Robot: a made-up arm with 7 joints. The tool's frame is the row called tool.
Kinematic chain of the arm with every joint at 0, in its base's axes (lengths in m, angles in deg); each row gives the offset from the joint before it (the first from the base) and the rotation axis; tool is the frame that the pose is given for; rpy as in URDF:
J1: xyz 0 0 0.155 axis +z
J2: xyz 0 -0.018 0.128 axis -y
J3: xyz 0 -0.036 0.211 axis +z
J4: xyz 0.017 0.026 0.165 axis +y
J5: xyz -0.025 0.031 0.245 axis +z
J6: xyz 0 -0.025 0.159 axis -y
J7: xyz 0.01 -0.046 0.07 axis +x
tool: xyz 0 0 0 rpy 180 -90 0
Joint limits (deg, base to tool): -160..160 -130..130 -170..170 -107..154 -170..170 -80..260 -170..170
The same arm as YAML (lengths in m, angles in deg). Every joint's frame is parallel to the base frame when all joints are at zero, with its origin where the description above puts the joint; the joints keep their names.
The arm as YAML. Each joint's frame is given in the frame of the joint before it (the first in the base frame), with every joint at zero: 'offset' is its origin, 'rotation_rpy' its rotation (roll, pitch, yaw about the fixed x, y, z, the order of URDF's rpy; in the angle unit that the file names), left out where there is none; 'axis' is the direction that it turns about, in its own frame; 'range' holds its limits. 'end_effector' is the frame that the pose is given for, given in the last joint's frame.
length_unit: m
angle_unit: deg
chain:
  - id: J1
    offset: [0.0, 0.0, 0.155]
    axis: "+z"
    range: [-160.0, 160.0]
  - id: J2
    offset: [0.0, -0.018, 0.128]
    axis: "-y"
    range: [-130.0, 130.0]
  - id: J3
    offset: [0.0, -0.036, 0.211]
    axis: "+z"
    range: [-170.0, 170.0]
  - id: J4
    offset: [0.017, 0.026, 0.165]
    axis: "+y"
    range: [-107.0, 154.0]
  - id: J5
    offset: [-0.025, 0.031, 0.245]
    axis: "+z"
    range: [-170.0, 170.0]
  - id: J6
    offset: [0.0, -0.025, 0.159]
    axis: "-y"
    range: [-80.0, 260.0]
  - id: J7
    offset: [0.01, -0.046, 0.07]
    axis: "+x"
    range: [-170.0, 170.0]
end_effector:
  offset: [0.0, 0.0, 0.0]
  rotation_rpy: [180.0, -90.0, 0.0]

